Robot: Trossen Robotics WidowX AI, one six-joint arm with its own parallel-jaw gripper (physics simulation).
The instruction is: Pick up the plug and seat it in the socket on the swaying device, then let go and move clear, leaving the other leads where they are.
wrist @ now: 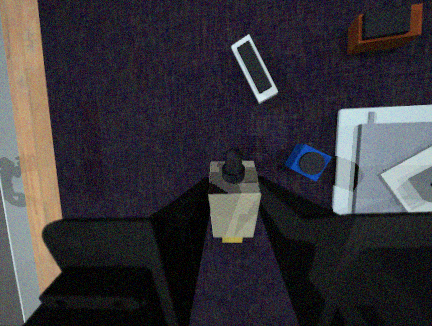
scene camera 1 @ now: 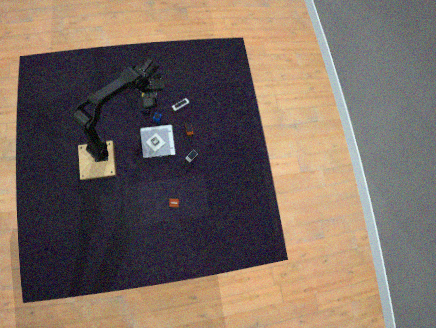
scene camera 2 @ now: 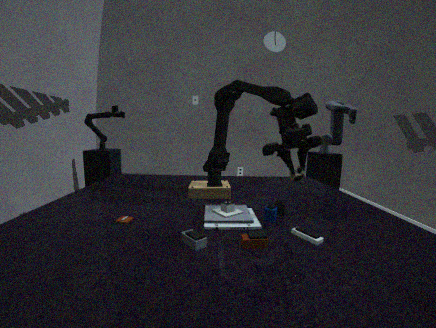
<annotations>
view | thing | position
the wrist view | my gripper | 232, 183
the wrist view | plug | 234, 194
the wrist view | blue plug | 304, 159
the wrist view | orange and black connector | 368, 32
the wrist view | device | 375, 171
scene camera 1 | device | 158, 141
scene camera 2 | my gripper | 298, 172
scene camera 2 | device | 227, 216
</annotations>
